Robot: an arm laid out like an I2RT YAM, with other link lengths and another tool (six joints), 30 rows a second.
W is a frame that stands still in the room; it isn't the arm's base.
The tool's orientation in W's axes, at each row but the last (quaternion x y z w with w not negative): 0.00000 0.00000 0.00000 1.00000; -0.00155 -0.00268 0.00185 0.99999; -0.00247 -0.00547 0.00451 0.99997; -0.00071 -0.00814 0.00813 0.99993; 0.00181 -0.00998 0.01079 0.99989; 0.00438 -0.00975 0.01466 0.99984; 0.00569 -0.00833 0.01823 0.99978; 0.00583 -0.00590 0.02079 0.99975; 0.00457 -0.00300 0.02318 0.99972; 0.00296 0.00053 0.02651 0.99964; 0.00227 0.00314 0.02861 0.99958
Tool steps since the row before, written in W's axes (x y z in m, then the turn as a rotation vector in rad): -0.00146 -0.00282 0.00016 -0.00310 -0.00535 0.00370; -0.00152 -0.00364 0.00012 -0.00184 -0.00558 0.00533; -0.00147 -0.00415 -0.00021 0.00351 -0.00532 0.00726; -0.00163 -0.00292 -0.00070 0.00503 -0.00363 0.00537; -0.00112 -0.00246 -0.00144 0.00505 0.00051 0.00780; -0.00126 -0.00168 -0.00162 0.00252 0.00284 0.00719; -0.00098 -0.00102 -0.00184 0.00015 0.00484 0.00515; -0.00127 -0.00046 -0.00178 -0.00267 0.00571 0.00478; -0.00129 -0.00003 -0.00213 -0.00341 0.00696 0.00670; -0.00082 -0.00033 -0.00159 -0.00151 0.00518 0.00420; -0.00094 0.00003 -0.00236 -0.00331 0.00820 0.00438
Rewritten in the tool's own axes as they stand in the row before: -0.00146 -0.00282 0.00016 -0.00310 -0.00535 0.00370; -0.00153 -0.00363 0.00012 -0.00183 -0.00559 0.00532; -0.00151 -0.00414 -0.00021 0.00354 -0.00539 0.00719; -0.00169 -0.00289 -0.00068 0.00506 -0.00372 0.00528; -0.00120 -0.00244 -0.00141 0.00521 0.00043 0.00770; -0.00134 -0.00166 -0.00158 0.00274 0.00283 0.00711; -0.00105 -0.00100 -0.00181 0.00041 0.00489 0.00509; -0.00131 -0.00043 -0.00176 -0.00237 0.00587 0.00474; -0.00130 0.00001 -0.00212 -0.00304 0.00717 0.00665; -0.00083 -0.00030 -0.00159 -0.00124 0.00528 0.00417; -0.00092 0.00007 -0.00237 -0.00286 0.00840 0.00432
